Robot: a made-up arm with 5 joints.
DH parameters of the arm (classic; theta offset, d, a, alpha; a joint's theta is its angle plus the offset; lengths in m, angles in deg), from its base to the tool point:
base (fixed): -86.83 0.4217 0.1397 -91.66
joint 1: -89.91 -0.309 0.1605 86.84
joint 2: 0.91 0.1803 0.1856 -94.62
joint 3: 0 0.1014 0.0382 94.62
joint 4: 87.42 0.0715 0.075 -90
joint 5: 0 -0.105 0.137 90
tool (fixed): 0 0.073 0 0
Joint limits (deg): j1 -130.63..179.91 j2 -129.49..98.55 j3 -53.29..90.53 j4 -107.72..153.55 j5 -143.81..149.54
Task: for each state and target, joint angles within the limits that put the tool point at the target. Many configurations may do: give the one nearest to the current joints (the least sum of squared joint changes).
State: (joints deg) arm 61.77 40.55 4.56 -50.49 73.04
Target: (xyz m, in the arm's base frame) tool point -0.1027 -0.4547 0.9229
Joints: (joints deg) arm 44.35 10.73 -0.86 -65.30 73.45
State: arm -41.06 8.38 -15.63 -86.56 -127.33
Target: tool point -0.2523 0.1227 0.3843
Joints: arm -56.22 31.27 -46.82 -107.72 -139.92
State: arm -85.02 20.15 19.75 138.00 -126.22
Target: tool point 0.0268 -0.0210 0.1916
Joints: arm -87.94 54.36 21.71 138.65 -143.81
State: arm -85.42 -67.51 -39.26 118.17 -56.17
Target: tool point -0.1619 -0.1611 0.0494
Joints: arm -130.63 -38.84 -35.15 115.97 -53.63
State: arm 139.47 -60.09 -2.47 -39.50 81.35
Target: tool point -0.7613 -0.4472 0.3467
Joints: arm 148.88 -102.95 7.61 -47.35 49.70
